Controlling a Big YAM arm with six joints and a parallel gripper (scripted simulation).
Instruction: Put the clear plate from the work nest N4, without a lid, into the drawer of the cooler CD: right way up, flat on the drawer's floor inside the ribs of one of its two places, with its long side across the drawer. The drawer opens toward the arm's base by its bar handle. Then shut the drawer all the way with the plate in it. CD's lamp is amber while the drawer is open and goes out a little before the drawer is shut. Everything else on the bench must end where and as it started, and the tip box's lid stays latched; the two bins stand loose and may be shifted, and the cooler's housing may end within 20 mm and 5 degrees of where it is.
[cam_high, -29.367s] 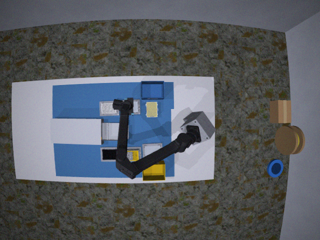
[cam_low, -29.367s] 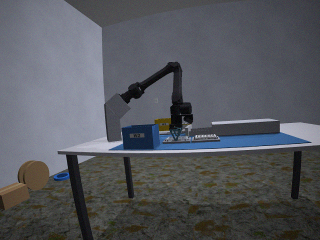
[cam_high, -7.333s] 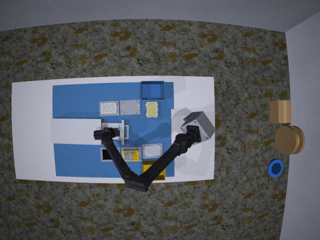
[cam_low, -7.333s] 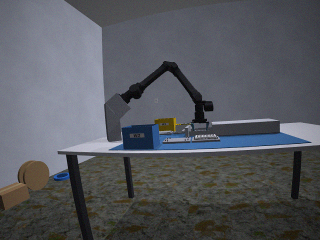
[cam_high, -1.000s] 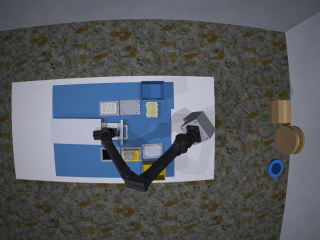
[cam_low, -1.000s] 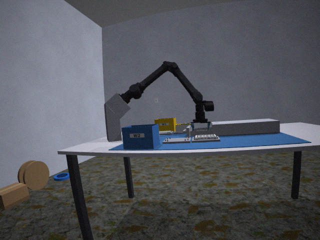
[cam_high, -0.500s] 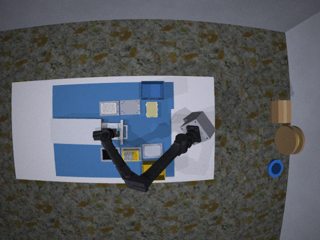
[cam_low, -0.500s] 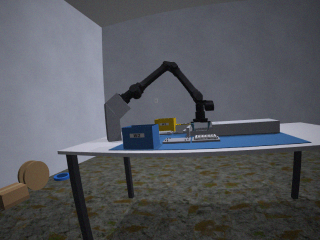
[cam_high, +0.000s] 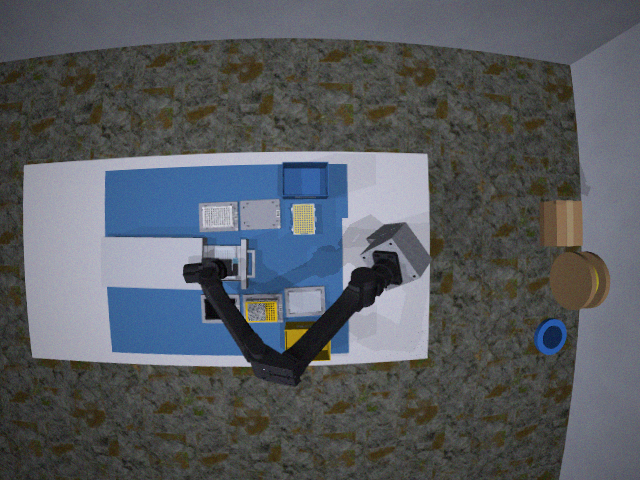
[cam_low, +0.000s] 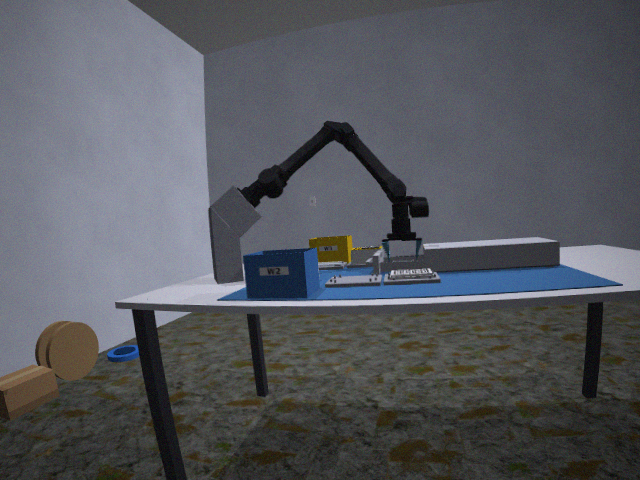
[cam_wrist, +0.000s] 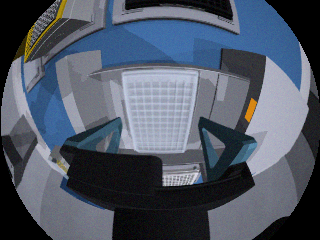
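My gripper is now 1 cm to the left of the clear plate and 2 cm above it. Round my hand: drawer (4 cm ahead, 1 cm to the right, 2 cm below); black plate (1 cm ahead, 19 cm to the left, 2 cm below); cooler CD (16 cm ahead, 1 cm below).
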